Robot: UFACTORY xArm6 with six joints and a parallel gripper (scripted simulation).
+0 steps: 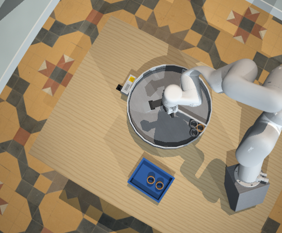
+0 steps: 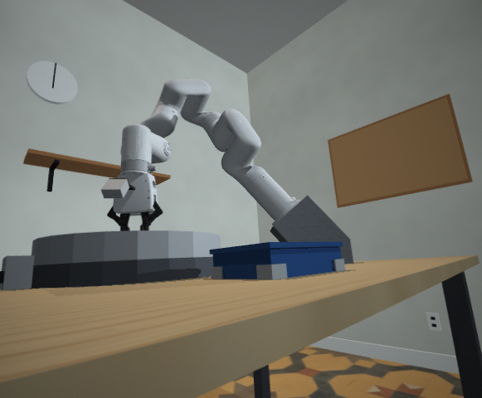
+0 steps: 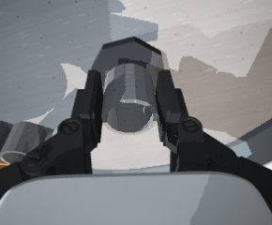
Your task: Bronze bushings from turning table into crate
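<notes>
My hand is 60 mm above the turning table, 10 mm to the left of it and 10 mm short of it. From my hand the other things lie so: blue crate 370 mm to the left, 80 mm below, 30 mm behind.
</notes>
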